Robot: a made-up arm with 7 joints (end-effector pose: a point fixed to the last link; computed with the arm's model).
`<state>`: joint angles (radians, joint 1 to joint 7).
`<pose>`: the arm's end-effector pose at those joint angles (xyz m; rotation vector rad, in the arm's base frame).
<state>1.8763 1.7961 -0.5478 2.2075 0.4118 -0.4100 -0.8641</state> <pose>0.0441 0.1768 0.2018 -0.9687 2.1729 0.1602</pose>
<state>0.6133 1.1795 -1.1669 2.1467 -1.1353 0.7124 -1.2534</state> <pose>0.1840 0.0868 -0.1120 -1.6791 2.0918 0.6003</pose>
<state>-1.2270 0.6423 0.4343 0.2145 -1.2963 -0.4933 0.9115</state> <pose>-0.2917 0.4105 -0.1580 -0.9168 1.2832 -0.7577</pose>
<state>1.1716 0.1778 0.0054 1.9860 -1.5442 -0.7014 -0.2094</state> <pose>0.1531 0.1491 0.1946 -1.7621 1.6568 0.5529</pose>
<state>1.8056 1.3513 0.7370 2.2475 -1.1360 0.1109 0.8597</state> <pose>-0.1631 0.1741 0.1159 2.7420 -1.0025 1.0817</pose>
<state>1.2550 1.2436 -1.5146 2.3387 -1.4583 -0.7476 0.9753</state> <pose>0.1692 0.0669 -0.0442 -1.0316 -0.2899 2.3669</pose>
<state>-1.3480 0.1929 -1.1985 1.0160 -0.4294 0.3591 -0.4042</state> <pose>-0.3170 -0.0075 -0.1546 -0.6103 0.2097 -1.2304</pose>
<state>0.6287 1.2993 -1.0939 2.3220 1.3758 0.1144 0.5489</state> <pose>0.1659 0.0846 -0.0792 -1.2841 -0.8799 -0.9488</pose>
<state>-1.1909 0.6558 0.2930 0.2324 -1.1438 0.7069 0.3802</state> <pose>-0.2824 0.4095 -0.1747 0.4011 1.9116 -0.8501</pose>
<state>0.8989 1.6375 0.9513 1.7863 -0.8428 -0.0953 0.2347</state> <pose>-0.0760 0.2381 0.2496 -2.8463 0.9234 -0.0003</pose>
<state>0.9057 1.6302 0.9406 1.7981 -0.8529 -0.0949 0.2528</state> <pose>-0.0742 0.2368 0.2486 -2.8634 0.9172 0.0123</pose>
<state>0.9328 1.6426 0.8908 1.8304 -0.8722 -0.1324 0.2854</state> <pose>-0.0687 0.2267 0.2484 -2.8798 0.8431 0.1215</pose>
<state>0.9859 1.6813 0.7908 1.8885 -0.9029 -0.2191 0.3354</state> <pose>-0.0581 0.2065 0.2476 -2.8851 0.6688 0.3452</pose>
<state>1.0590 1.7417 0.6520 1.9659 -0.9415 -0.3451 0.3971</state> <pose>-0.0424 0.1816 0.2434 -2.8600 0.3978 0.6392</pose>
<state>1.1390 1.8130 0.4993 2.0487 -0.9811 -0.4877 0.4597</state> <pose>-0.0240 0.1598 0.2351 -2.7931 0.0745 0.9364</pose>
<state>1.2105 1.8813 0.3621 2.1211 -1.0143 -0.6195 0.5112</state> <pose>-0.0070 0.1457 0.2250 -2.6952 -0.2284 1.1821</pose>
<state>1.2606 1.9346 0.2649 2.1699 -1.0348 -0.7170 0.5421</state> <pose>0.0049 0.1391 0.2169 -2.5994 -0.4445 1.3491</pose>
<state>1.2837 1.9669 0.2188 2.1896 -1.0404 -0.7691 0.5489</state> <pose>0.0103 0.1372 0.2133 -2.5378 -0.5470 1.4348</pose>
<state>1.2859 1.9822 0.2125 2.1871 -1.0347 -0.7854 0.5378</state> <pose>0.0109 0.1374 0.2137 -2.5130 -0.5626 1.4620</pose>
